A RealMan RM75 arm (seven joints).
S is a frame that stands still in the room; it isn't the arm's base.
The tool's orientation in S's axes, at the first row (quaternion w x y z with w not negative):
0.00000 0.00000 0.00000 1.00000
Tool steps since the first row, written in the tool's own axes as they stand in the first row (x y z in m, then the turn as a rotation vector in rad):
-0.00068 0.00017 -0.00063 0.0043 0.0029 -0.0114
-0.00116 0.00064 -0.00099 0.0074 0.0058 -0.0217
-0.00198 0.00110 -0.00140 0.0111 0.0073 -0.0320
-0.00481 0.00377 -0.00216 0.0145 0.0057 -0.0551
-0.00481 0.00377 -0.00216 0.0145 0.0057 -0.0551
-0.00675 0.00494 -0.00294 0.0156 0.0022 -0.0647
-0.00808 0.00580 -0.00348 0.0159 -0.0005 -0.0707
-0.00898 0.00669 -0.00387 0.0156 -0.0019 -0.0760
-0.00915 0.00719 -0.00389 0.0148 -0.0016 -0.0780
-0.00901 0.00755 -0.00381 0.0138 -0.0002 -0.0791
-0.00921 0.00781 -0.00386 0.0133 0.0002 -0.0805
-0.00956 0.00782 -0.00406 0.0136 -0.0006 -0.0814
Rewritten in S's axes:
0.00068 -0.00017 -0.00063 -0.0043 -0.0029 -0.0114
0.00116 -0.00064 -0.00099 -0.0074 -0.0058 -0.0217
0.00198 -0.00110 -0.00140 -0.0111 -0.0073 -0.0320
0.00481 -0.00377 -0.00216 -0.0145 -0.0057 -0.0551
0.00481 -0.00377 -0.00216 -0.0145 -0.0057 -0.0551
0.00675 -0.00494 -0.00294 -0.0156 -0.0022 -0.0647
0.00808 -0.00580 -0.00348 -0.0159 0.0005 -0.0707
0.00898 -0.00669 -0.00387 -0.0156 0.0019 -0.0760
0.00915 -0.00719 -0.00389 -0.0148 0.0016 -0.0780
0.00901 -0.00755 -0.00381 -0.0138 0.0002 -0.0791
0.00921 -0.00781 -0.00386 -0.0133 -0.0002 -0.0805
0.00956 -0.00782 -0.00406 -0.0136 0.0006 -0.0814

